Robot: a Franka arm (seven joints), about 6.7 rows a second.
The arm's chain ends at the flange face. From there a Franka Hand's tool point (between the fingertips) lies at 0.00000 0.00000 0.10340 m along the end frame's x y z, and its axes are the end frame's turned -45 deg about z.
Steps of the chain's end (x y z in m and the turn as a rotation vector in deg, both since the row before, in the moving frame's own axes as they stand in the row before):
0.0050 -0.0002 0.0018 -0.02 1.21 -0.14
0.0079 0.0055 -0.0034 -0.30 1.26 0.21
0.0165 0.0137 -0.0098 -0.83 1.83 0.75
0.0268 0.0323 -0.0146 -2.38 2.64 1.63
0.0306 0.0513 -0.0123 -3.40 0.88 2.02
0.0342 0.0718 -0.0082 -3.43 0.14 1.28
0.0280 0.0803 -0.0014 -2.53 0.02 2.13
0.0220 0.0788 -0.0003 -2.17 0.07 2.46
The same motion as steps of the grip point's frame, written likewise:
0.0052 0.0050 0.0018 -0.87 0.84 -0.14
0.0029 0.0115 -0.0034 -1.10 0.68 0.21
0.0032 0.0248 -0.0099 -1.88 0.71 0.75
-0.0036 0.0482 -0.0148 -3.55 0.18 1.63
-0.0179 0.0633 -0.0125 -3.03 -1.78 2.02
-0.0308 0.0795 -0.0084 -2.52 -2.33 1.28
-0.0402 0.0798 -0.0015 -1.80 -1.77 2.13
-0.0429 0.0741 -0.0004 -1.58 -1.48 2.46

